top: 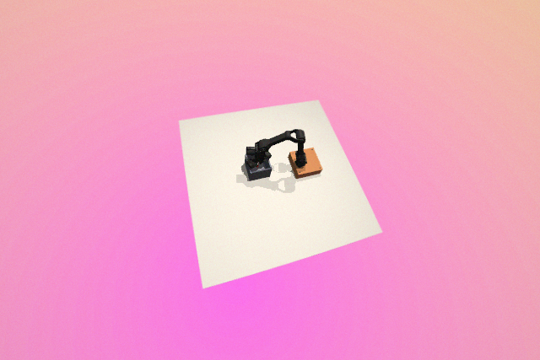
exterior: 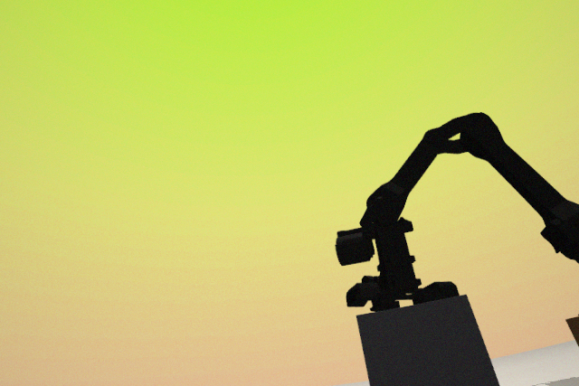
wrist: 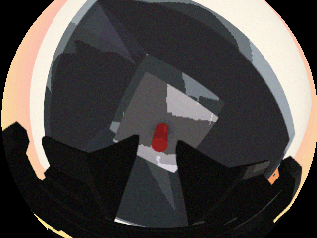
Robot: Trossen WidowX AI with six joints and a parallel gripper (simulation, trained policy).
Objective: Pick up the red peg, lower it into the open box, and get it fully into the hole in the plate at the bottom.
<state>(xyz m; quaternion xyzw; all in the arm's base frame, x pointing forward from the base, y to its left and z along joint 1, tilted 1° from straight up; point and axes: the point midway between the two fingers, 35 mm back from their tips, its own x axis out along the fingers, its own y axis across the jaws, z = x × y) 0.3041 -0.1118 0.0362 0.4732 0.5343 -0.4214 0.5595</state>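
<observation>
Now: the red peg 3 cm below my gripper tip. Also, from my gripper tip: light plate (3 cm below).
</observation>
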